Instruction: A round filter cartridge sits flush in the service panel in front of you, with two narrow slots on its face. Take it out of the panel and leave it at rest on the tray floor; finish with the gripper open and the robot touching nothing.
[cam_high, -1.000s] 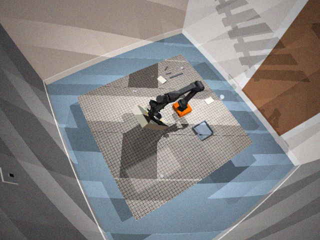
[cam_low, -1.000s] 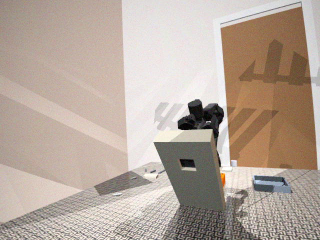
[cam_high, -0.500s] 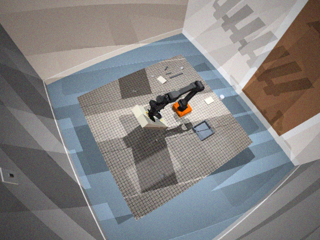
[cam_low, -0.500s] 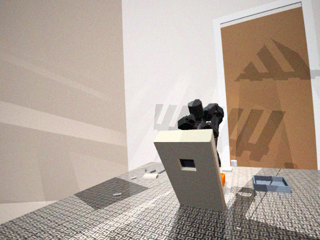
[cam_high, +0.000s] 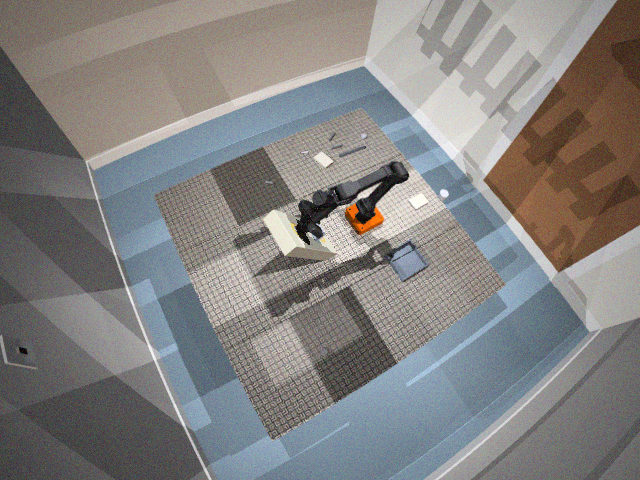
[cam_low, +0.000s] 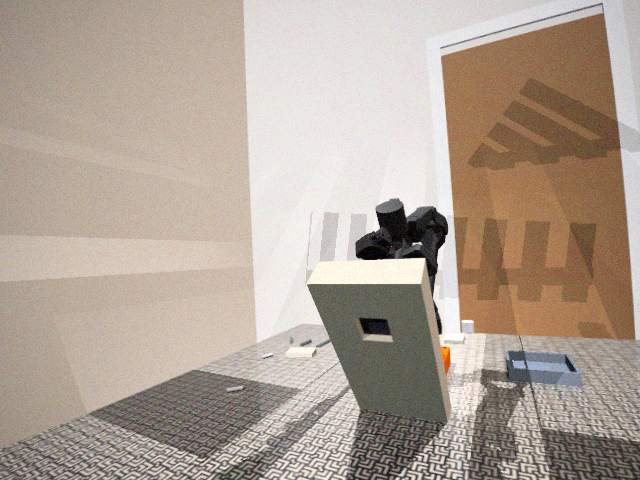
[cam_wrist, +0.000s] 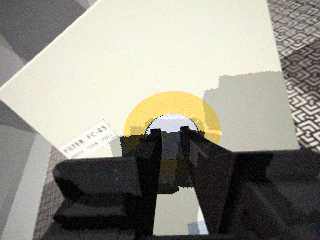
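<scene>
Right now the beige service panel is 8 cm below my gripper tip, 4 cm behind it and 1 cm to the left of it. Also, from my gripper tip: round filter cartridge (1 cm below, 1 cm ahead); light blue tray (39 cm behind, 35 cm to the left, 23 cm below).
</scene>
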